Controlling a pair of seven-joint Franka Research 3 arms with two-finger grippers.
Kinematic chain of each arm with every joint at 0, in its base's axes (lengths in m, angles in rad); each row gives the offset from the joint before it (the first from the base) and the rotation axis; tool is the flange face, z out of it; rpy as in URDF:
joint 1: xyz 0 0 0.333 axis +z
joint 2: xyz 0 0 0 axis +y
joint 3: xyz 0 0 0.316 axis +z
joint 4: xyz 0.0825 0 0 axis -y
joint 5: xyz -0.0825 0 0.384 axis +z
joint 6: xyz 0 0 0 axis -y
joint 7: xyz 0.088 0 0 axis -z
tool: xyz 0 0 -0.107 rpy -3.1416 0 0
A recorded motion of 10 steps. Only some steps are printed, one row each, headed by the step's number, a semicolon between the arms.
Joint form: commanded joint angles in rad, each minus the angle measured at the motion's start. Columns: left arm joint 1, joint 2, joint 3, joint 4, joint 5, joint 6, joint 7; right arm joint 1, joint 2, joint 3, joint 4, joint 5, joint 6, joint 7.
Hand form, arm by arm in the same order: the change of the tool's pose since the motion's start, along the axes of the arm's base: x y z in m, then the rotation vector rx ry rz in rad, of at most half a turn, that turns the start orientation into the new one. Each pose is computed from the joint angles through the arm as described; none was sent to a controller.
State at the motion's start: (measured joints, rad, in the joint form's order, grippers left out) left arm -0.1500 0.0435 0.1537 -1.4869 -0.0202 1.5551 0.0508; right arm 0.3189 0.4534 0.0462 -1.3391 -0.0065 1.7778 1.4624
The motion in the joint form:
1: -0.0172 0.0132 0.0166 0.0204 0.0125 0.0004 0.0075; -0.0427 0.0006 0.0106 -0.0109 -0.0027 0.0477 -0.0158
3: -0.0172 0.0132 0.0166 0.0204 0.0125 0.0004 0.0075; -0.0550 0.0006 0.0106 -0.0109 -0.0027 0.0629 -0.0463
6: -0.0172 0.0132 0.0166 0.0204 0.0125 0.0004 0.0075; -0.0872 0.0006 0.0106 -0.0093 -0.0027 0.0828 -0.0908
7: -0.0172 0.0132 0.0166 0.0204 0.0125 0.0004 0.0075; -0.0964 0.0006 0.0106 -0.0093 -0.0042 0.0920 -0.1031
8: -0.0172 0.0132 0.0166 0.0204 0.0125 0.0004 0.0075; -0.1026 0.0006 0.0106 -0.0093 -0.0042 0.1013 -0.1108
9: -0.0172 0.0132 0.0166 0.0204 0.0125 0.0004 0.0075; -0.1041 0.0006 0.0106 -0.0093 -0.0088 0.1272 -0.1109
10: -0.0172 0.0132 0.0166 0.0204 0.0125 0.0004 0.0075; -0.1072 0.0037 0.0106 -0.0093 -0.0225 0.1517 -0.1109
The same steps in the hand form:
1: 0.0041 0.0000 0.0023 0.0157 -0.0079 -0.0077; 0.0116 -0.0211 -0.0013 0.0143 -0.0338 -0.0172
3: 0.0041 0.0000 0.0023 0.0157 -0.0079 -0.0077; 0.0158 -0.0288 0.0001 0.0189 -0.0488 0.0007
6: 0.0041 0.0000 0.0023 0.0157 -0.0079 -0.0077; 0.0244 -0.0497 0.0027 0.0237 -0.0705 0.0127
7: 0.0041 0.0000 0.0023 0.0157 -0.0079 -0.0077; 0.0270 -0.0558 0.0036 0.0242 -0.0801 0.0161
8: 0.0041 0.0000 0.0023 0.0157 -0.0079 -0.0077; 0.0291 -0.0597 0.0045 0.0261 -0.0894 0.0175
9: 0.0041 0.0000 0.0023 0.0157 -0.0079 -0.0077; 0.0319 -0.0604 0.0070 0.0285 -0.1156 0.0170
10: 0.0041 0.0000 0.0023 0.0157 -0.0079 -0.0077; 0.0354 -0.0628 0.0072 0.0213 -0.1396 0.0178

